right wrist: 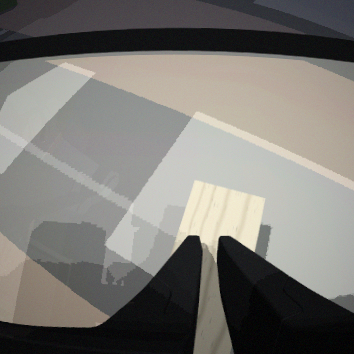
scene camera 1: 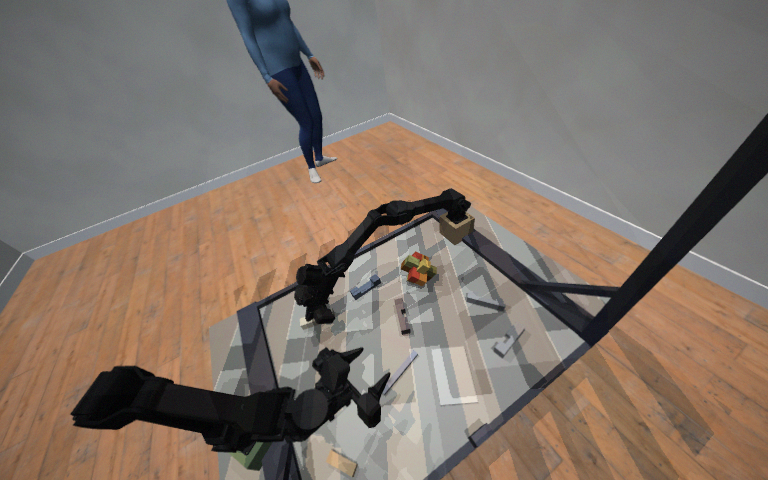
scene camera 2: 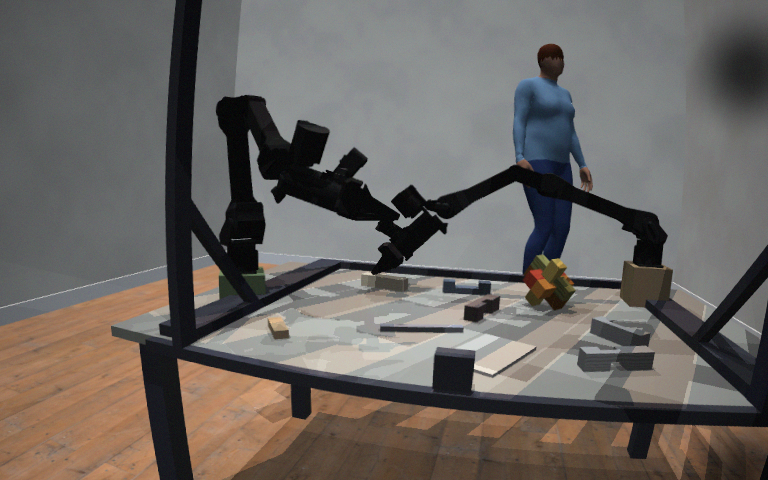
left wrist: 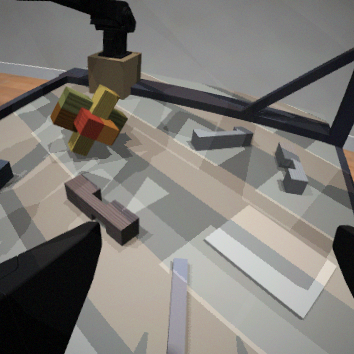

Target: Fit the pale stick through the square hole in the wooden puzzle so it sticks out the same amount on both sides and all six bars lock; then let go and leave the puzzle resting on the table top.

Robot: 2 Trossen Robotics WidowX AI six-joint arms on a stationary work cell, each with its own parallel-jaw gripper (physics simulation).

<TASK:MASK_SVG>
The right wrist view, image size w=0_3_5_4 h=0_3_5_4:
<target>my right gripper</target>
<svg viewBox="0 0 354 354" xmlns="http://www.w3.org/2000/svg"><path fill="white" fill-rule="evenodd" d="M218 237L216 263L219 292L234 354L354 354L353 312L288 276L288 274L232 236L220 235ZM199 236L187 235L142 290L99 325L93 327L61 327L0 321L0 354L193 354L202 262L202 247Z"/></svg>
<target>pale stick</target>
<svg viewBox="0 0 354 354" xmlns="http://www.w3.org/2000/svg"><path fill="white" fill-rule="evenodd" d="M194 180L169 257L187 235L199 236L202 247L202 262L193 354L229 354L232 344L220 298L216 263L218 237L220 235L230 235L254 251L265 198Z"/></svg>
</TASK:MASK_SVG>
